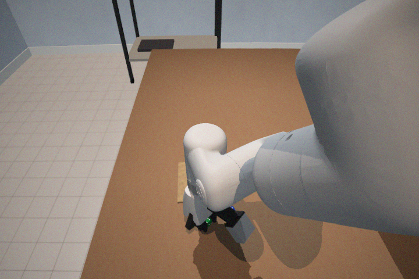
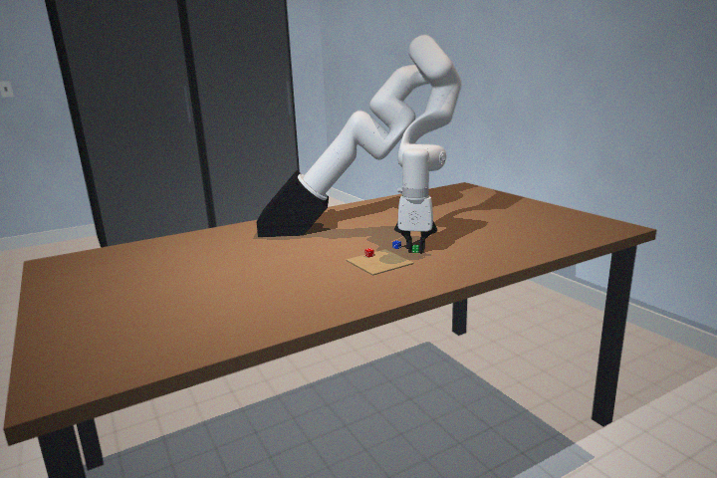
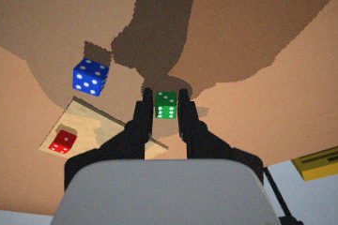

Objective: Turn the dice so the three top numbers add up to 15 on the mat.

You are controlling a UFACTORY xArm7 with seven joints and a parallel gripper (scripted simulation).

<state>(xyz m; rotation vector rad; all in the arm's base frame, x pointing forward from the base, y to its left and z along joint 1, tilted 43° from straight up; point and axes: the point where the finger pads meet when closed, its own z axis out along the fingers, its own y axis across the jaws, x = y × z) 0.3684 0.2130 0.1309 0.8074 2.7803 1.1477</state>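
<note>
Now: the green die 1 cm below my hand. From my hand the other things lie so: blue die (6 cm behind, 4 cm to the right, 1 cm below); then tan mat (4 cm ahead, 13 cm to the right, 2 cm below); then red die (1 cm behind, 14 cm to the right, 1 cm below).
</note>
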